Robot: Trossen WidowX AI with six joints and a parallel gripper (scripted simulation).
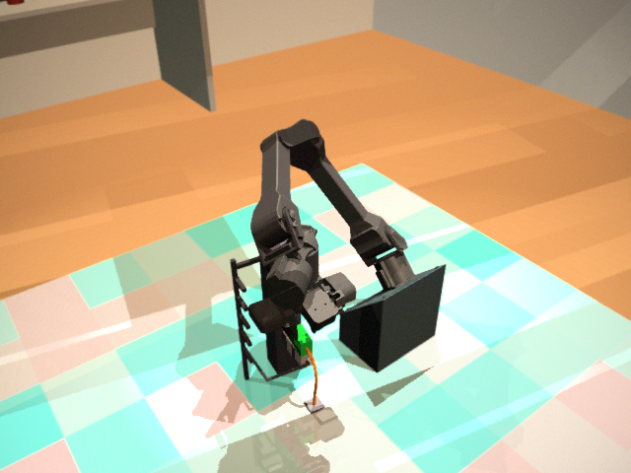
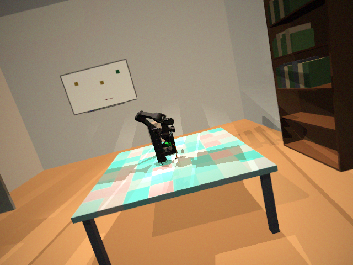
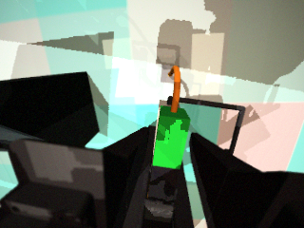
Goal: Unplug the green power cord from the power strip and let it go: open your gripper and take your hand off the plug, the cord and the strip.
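Right now the green plug is 30 mm to the right of my gripper tip and 10 mm below it. Round my gripper tip: grey anchor block: 40 mm to the left, 160 mm below.
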